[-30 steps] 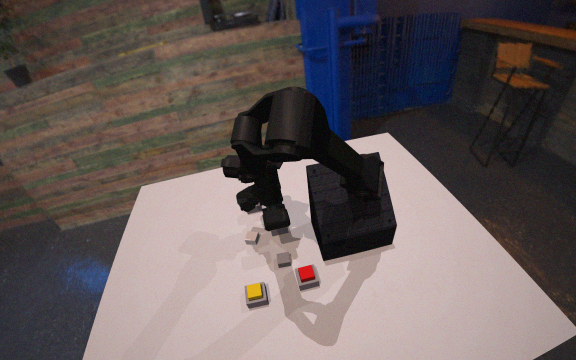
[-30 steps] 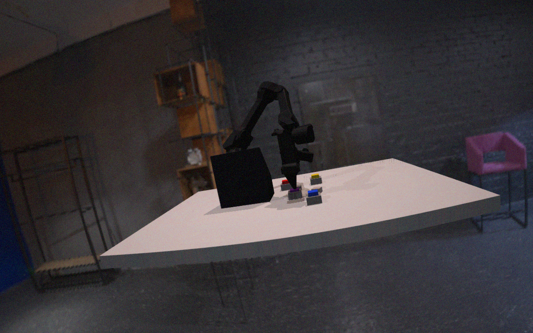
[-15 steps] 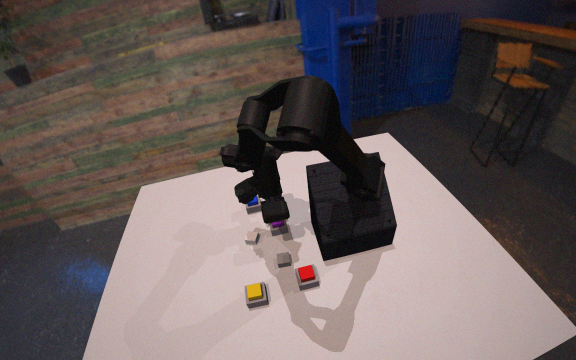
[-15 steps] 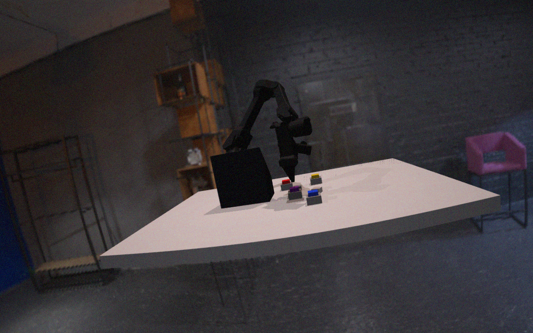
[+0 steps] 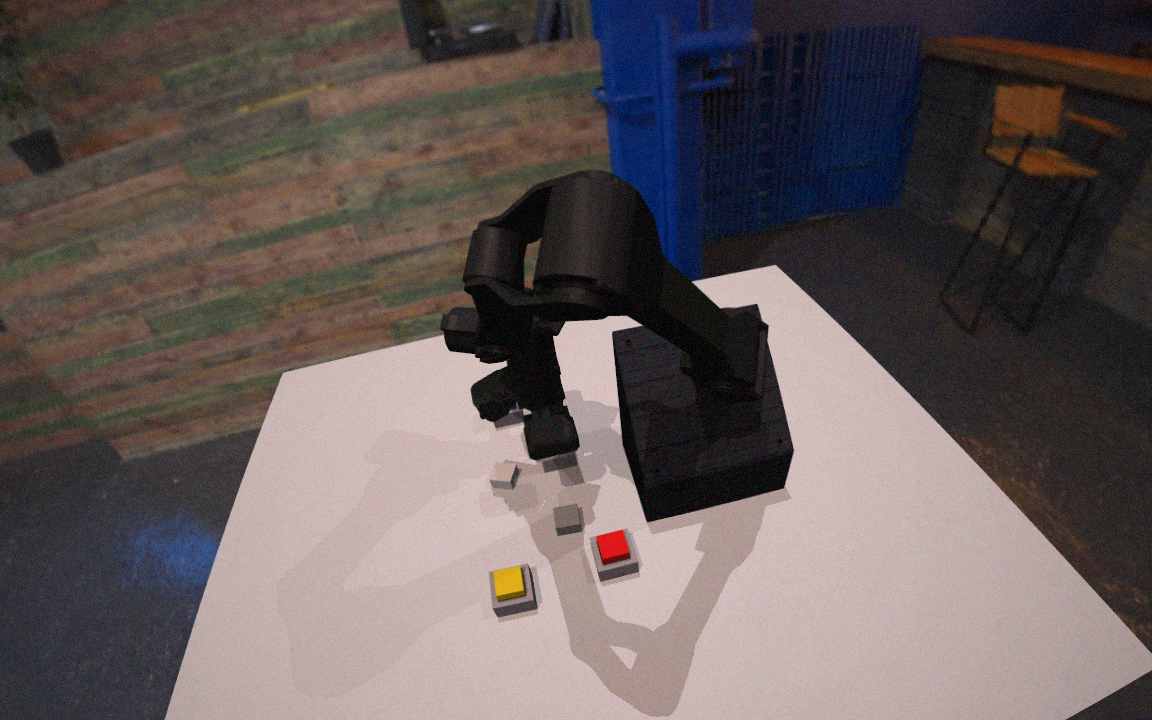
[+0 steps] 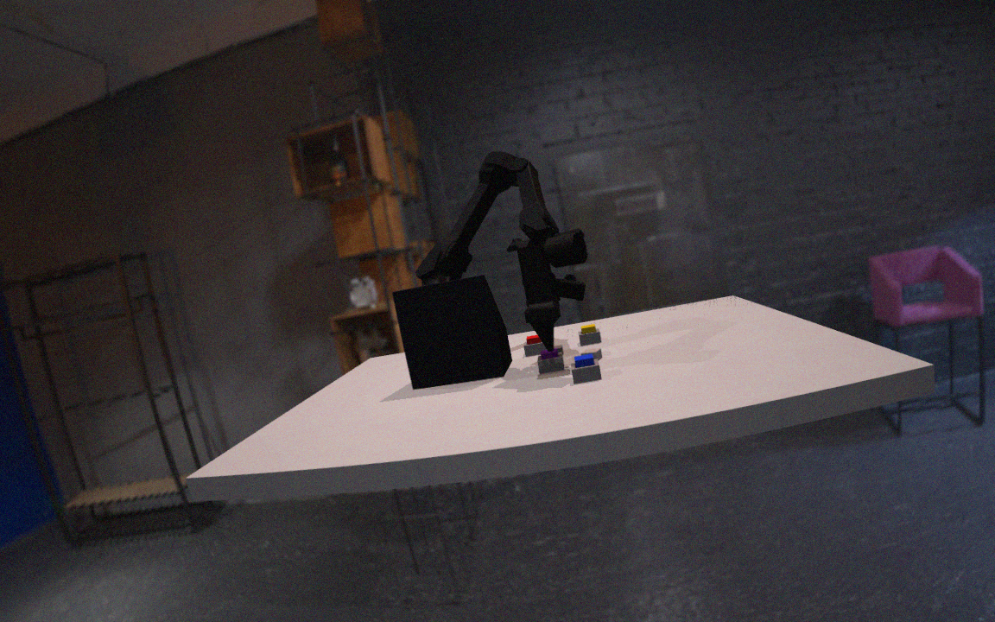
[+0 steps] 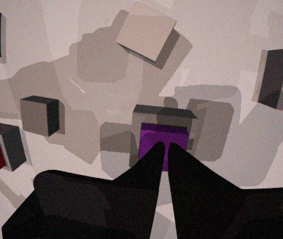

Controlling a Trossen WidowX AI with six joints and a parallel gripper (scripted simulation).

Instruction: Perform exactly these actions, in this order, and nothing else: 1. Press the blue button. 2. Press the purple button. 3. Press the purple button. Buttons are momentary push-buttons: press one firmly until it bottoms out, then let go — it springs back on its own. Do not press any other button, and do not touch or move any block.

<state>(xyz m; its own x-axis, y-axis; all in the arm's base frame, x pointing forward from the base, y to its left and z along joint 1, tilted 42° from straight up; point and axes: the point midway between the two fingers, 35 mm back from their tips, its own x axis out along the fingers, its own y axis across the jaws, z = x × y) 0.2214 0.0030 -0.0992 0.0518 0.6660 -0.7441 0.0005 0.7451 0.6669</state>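
Now: gripper tip 10 mm above the purple button. Round my gripper tip: blue button (60 mm ahead, 110 mm to the right); then white block (80 mm ahead, 20 mm to the left, 30 mm below); then grey block (120 mm to the left, 30 mm below).
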